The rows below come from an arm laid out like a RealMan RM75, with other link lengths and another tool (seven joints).
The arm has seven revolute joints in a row. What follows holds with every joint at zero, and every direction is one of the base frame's. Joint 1 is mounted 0.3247 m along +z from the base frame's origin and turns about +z. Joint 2 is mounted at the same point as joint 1 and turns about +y. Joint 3 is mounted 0.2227 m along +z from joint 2 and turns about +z. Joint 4 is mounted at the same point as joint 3 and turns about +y. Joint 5 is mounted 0.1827 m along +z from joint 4 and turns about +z. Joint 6 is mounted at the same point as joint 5 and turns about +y. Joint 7 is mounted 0.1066 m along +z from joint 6 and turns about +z. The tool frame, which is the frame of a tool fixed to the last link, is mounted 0.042 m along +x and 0.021 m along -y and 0.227 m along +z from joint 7; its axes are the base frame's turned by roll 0, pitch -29.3 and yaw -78.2 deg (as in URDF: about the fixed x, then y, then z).
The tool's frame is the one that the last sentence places.
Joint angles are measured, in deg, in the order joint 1, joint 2, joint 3, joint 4, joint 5, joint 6, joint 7. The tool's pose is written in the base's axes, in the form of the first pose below.
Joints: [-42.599, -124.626, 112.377, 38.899, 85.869, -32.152, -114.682]
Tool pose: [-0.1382 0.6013 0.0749 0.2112 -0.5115 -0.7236 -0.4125]
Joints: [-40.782, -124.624, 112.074, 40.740, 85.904, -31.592, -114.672]
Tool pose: [-0.1434 0.5978 0.0753 0.2039 -0.5039 -0.7285 -0.4170]
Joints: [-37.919, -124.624, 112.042, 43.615, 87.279, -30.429, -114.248]
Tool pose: [-0.1444 0.5918 0.0731 0.1965 -0.5062 -0.7294 -0.4159]
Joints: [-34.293, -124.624, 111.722, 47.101, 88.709, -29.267, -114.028]
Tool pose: [-0.1493 0.5844 0.0747 0.1889 -0.5027 -0.7317 -0.4198]
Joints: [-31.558, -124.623, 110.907, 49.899, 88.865, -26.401, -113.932]
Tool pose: [-0.1537 0.5792 0.0692 0.1694 -0.4956 -0.7417 -0.4191]
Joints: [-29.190, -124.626, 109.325, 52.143, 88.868, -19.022, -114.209]
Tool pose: [-0.1532 0.5728 0.0432 0.1242 -0.4939 -0.7624 -0.3991]
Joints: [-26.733, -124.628, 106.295, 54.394, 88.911, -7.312, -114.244]
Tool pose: [-0.1461 0.5608 0.0059 0.0571 -0.4955 -0.7865 -0.3641]
